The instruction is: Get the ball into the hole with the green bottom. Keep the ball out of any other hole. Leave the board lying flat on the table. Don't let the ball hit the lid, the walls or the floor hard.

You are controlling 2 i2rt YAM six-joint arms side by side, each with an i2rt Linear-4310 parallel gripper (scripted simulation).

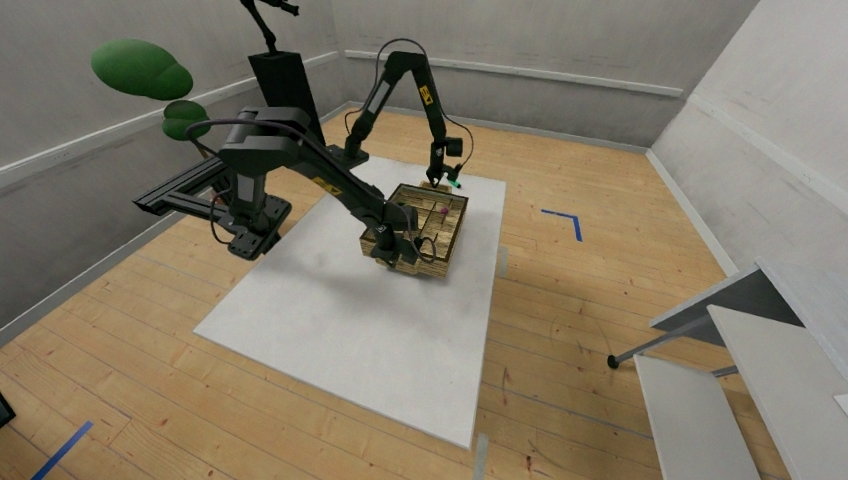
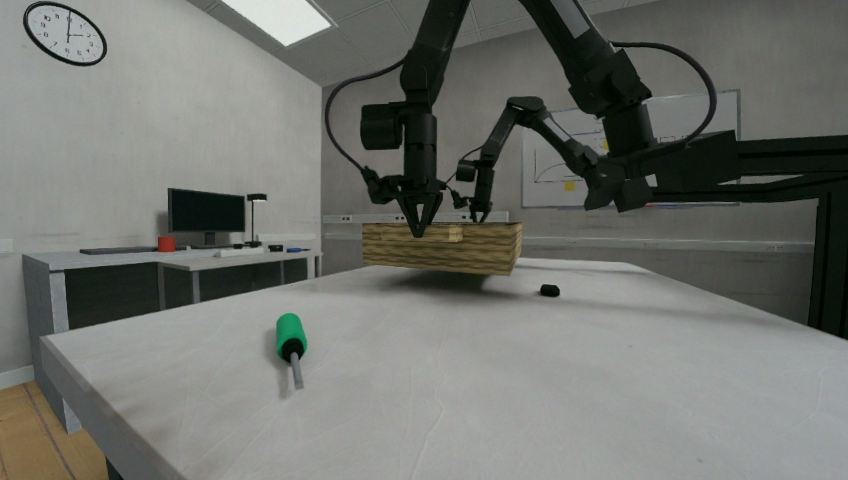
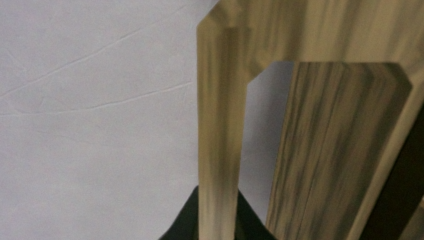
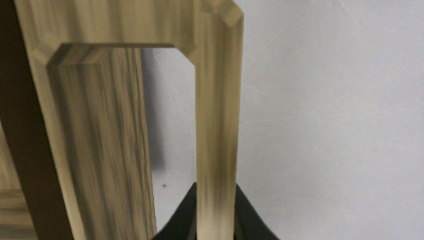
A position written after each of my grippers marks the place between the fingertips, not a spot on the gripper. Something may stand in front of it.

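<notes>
There is a wooden maze board, which I find in image 2 (image 2: 470, 247), in image 3 (image 3: 343, 159) and in image 4 (image 4: 82, 157). The green-handled screwdriver (image 2: 291, 341) is visible to me in image 2; in image 3 the screwdriver is out of frame, and in image 4 it is out of frame as well. My left gripper appears in image 2 (image 2: 419, 237) and in image 3 (image 3: 216, 195), while my right gripper (image 4: 215, 191) is there in image 4.
</notes>
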